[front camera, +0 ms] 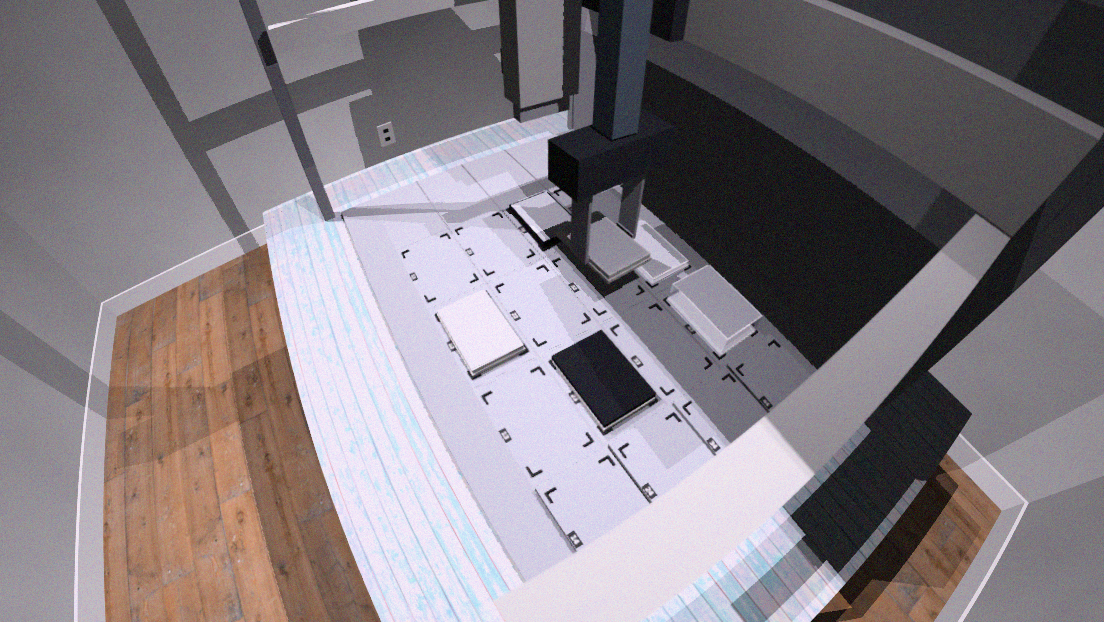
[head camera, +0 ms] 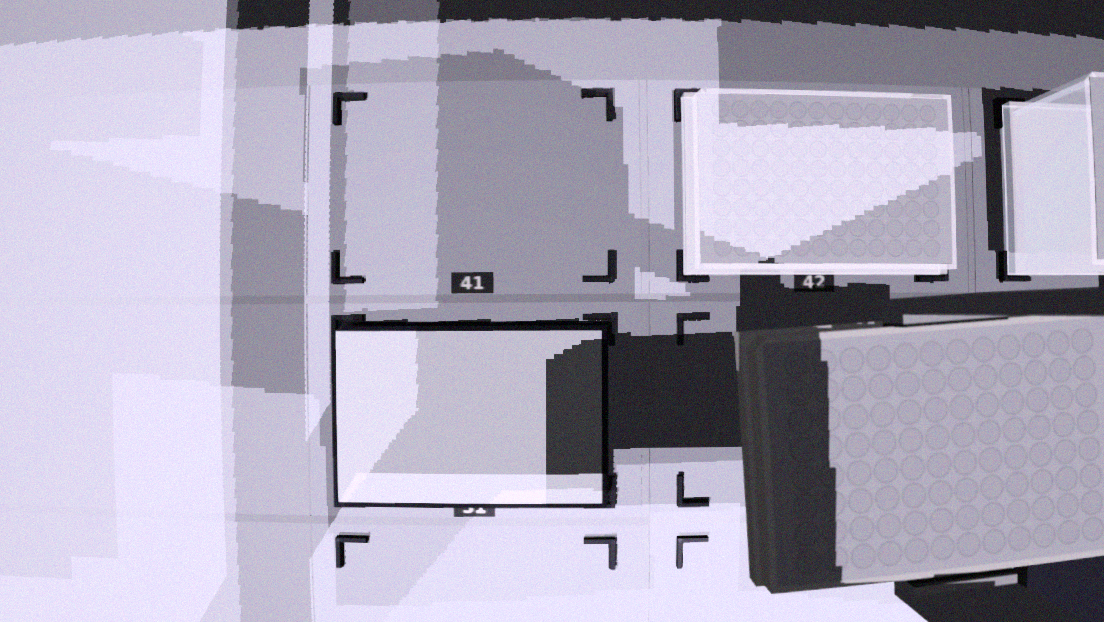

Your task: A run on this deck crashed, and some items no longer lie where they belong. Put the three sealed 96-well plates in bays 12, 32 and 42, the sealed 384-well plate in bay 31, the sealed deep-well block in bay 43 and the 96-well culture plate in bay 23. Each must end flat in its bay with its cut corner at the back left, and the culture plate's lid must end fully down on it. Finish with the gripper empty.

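Places are measured from the robot's base along level axes (x ahead, y left, z up), in millimetres.
Where they show: gripper, between the fingertips: point(front camera: 603, 244) point(head camera: 939, 444); robot's base, origin of its link: point(front camera: 403, 253).
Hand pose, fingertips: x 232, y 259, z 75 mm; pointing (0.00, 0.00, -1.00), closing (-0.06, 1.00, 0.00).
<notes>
Things, the pixels of their centre, and the offset from my fingertips. "pt": a spot on its surface instead.
- sealed deep-well block, middle of its body: point(front camera: 714, 308) 54 mm down, 160 mm ahead, 105 mm left
- white-topped plate, middle of its body: point(front camera: 478, 329) 68 mm down, 4 mm back, 216 mm right
- dark-topped plate, middle of its body: point(front camera: 602, 375) 61 mm down, 159 mm ahead, 109 mm right
- Bay 41's label, a spot on its surface: point(head camera: 472, 282) pt 75 mm down, 168 mm back, 59 mm left
My gripper point(front camera: 606, 245) point(head camera: 960, 449) is shut on a sealed 96-well plate point(front camera: 616, 248) point(head camera: 965, 440) and holds it above bay 32, slightly turned in the head view. Another sealed 96-well plate point(front camera: 670, 261) point(head camera: 818, 177) lies in bay 42. The sealed deep-well block point(front camera: 718, 305) point(head camera: 1046, 193) stands in bay 43, partly cut off in the head view. A black-edged, pale-topped plate point(front camera: 540, 212) point(head camera: 463, 401), apparently the 384-well one, lies in bay 31. A white-topped plate point(front camera: 478, 332) sits in bay 12. The dark-topped plate point(front camera: 602, 378) in bay 23 is apparently the lidded culture plate. Cut corners are unclear.
Bay 41's label point(head camera: 472, 282) shows behind the plate in bay 31. The parked pipetting stage point(front camera: 539, 54) stands behind the gripper. A pale frame beam point(front camera: 695, 502) crosses the front right of the front view. Strong shadows fall over the deck.
</notes>
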